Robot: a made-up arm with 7 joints.
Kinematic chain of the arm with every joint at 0, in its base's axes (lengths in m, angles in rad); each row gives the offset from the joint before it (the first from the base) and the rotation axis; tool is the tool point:
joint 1: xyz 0 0 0 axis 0 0.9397 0.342
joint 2: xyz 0 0 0 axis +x
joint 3: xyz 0 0 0 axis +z
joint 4: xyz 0.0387 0 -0.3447 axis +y
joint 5: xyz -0.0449 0 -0.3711 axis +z
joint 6: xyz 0 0 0 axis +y
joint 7: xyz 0 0 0 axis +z
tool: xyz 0 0 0
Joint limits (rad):
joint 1: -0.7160..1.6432
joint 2: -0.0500..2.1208
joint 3: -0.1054..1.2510
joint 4: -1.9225..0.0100
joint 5: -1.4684..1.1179
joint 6: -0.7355..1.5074
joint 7: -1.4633..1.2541
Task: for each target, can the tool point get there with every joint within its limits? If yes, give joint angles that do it. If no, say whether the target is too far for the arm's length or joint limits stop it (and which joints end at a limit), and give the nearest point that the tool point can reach.
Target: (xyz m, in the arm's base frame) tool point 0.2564 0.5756 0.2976
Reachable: yes | joints 0.2748 1.9527 0.5188 -0.7482 0.3037 1.1743 -0.1915
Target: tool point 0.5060 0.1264 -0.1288
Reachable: yes | joints -0.3699 0.5433 0.0204 -1.6926 -0.1901 0.9108 -0.1532
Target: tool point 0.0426 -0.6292 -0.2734
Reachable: no: joint limits stop it (at a limit: joint 2, joint 3, joint 4) | nearest point 0.3271 -0.0217 -0.3488 | short by 0.675 m
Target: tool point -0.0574 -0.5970 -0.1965
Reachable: no: joint limits stop it (at a limit: joint 1, joint 2, joint 3, joint 4) | nearest point -0.2506 -0.0002 -0.4079 | short by 0.662 m
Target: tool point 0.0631 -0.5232 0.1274
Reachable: no: joint limits stop it (at a limit: joint 1, joint 2, joint 3, joint 4) | nearest point 0.4479 -0.1638 0.0416 | short by 0.533 m
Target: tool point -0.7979 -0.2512 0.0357
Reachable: no: too far | nearest point -0.6866 -0.2006 -0.0094 | short by 0.130 m
